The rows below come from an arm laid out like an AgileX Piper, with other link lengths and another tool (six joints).
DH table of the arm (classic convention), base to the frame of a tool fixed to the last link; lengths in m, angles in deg. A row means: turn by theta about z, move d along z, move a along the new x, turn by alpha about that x. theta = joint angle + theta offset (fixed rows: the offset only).
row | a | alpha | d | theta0
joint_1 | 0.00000 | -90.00 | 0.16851 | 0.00
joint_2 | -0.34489 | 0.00 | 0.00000 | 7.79
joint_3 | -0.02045 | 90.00 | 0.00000 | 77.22
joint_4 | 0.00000 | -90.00 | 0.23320 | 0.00
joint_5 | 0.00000 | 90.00 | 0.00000 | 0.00
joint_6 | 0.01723 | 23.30 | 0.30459 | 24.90
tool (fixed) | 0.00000 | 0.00 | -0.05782 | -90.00
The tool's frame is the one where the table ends.
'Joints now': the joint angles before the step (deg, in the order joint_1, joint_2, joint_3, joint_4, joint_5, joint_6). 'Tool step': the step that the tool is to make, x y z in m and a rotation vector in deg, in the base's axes. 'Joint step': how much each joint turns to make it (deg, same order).
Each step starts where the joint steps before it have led.
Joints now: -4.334, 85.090, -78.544, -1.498, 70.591, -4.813
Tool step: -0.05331, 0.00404, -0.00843, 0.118, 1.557, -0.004
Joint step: 0.001, -7.833, 9.250, 0.000, 0.144, 0.002
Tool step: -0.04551, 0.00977, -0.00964, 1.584, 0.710, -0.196
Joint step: 0.000, -7.188, 7.918, 1.498, 0.099, 0.112
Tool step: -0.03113, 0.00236, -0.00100, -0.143, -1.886, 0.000
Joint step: 0.001, -6.720, 4.828, 0.000, 0.000, 0.001
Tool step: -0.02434, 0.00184, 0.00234, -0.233, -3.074, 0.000
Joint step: -0.002, -6.504, 3.284, 0.001, 0.137, -0.002
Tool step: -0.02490, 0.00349, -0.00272, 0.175, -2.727, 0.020
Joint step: -0.003, -6.552, 3.601, 0.382, 0.245, -0.003
